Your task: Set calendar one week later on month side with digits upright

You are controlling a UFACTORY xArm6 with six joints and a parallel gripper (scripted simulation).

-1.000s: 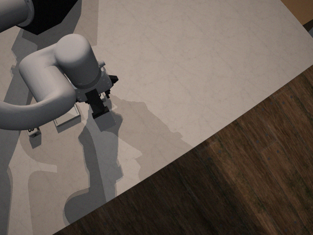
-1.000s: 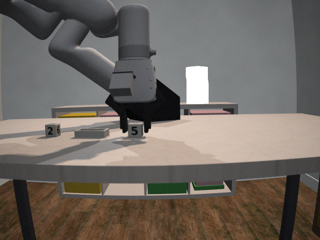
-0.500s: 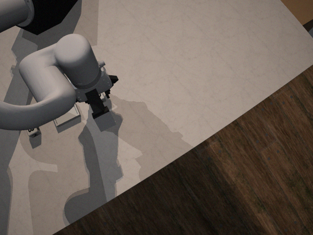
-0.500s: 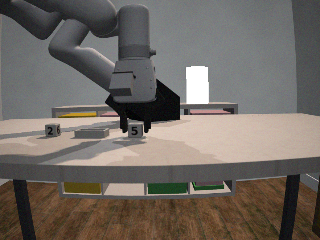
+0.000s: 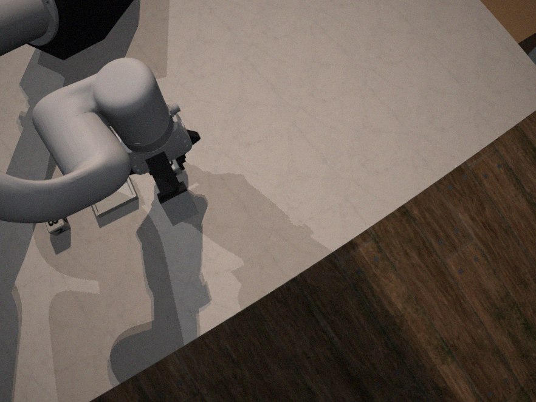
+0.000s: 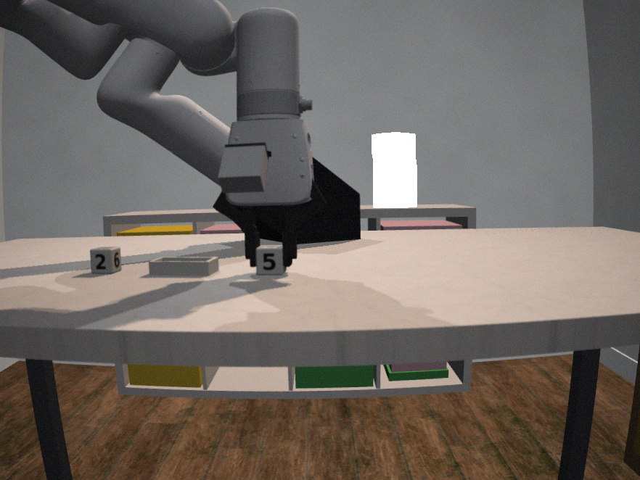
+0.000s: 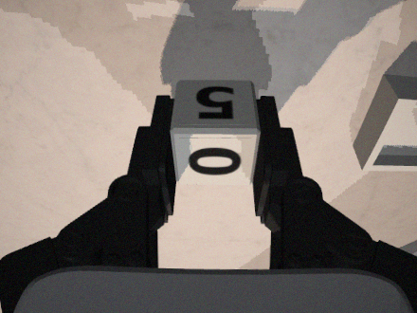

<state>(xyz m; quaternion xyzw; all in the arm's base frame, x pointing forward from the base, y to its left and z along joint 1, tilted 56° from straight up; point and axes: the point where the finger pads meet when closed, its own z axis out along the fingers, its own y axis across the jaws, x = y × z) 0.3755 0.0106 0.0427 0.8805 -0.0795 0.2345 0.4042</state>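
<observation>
My hand is 100 mm to the left of the grey tray, 40 mm past it and 20 mm above it. The rest, counted from my hand: white cube 210 mm to the right, 80 mm behind, 10 mm below.
</observation>
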